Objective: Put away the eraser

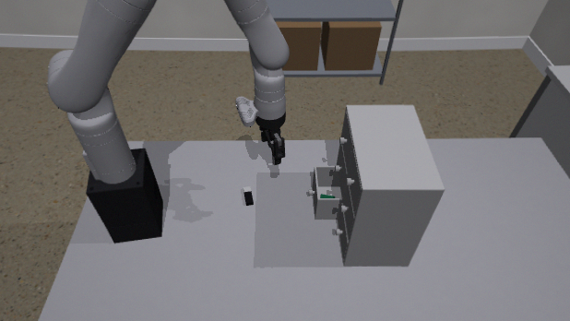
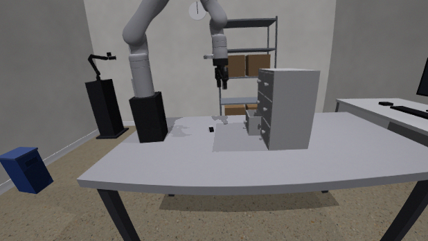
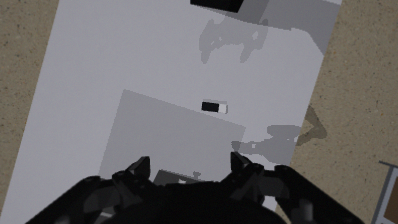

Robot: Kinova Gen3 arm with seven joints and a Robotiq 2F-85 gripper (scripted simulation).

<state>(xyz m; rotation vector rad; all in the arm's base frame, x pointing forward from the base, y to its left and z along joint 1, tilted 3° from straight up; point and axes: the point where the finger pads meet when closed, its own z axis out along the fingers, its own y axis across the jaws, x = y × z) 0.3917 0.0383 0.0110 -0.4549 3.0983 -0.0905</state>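
The black-and-white eraser is 7 cm behind my hand, 5 cm to the left of it and 25 cm below it. From my hand the other things lie so: green eraser (19 cm ahead, 1 cm to the left, 24 cm below); red thing (23 cm ahead, 14 cm to the right, 24 cm below).
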